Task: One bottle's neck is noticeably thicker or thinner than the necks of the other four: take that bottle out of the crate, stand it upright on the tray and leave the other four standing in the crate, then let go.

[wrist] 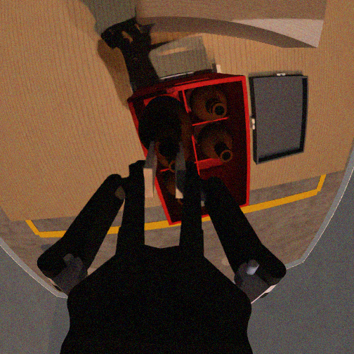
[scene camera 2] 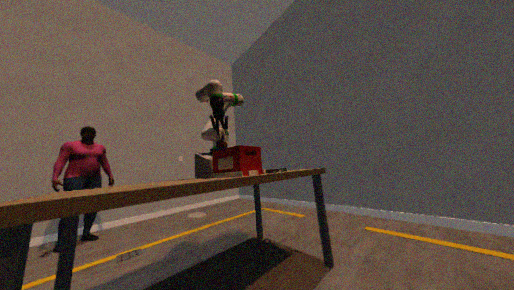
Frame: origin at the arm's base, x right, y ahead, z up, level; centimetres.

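Seen in the pictures: gripper, fingertip midpoint: (scene camera 2: 222,139).
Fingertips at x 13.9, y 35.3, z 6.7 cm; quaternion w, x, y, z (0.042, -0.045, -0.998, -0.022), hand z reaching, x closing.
Offsets run from my fingertips to a thing's top centre. "*": to the spot under its first point.
My gripper (scene camera 2: 219,132) (wrist: 165,152) is shut on the neck of a dark bottle (wrist: 162,119) and holds it raised over the left rear part of the red crate @(dx -6.5, dy +6.0, dz -7.5 cm) (scene camera 2: 251,159) (wrist: 247,150); how far its base clears the crate is hard to tell. Two brown bottles stand in the crate's right column, a rear bottle (wrist: 217,107) and a nearer bottle (wrist: 225,154). In the left column, more bottles show partly behind the fingers. The held bottle's neck is mostly hidden. The dark grey tray @(* dx -33.0, dy +15.5, dz -23.5 cm) (scene camera 2: 276,170) (wrist: 278,120) lies right of the crate.
A grey box (scene camera 2: 203,166) (wrist: 180,59) stands by the crate's far side in the wrist view. The robot's base parts and pale arm are behind it. The wooden table (scene camera 2: 150,192) (wrist: 60,125) carries crate and tray. A person (scene camera 2: 86,159) in a pink top stands beyond the table.
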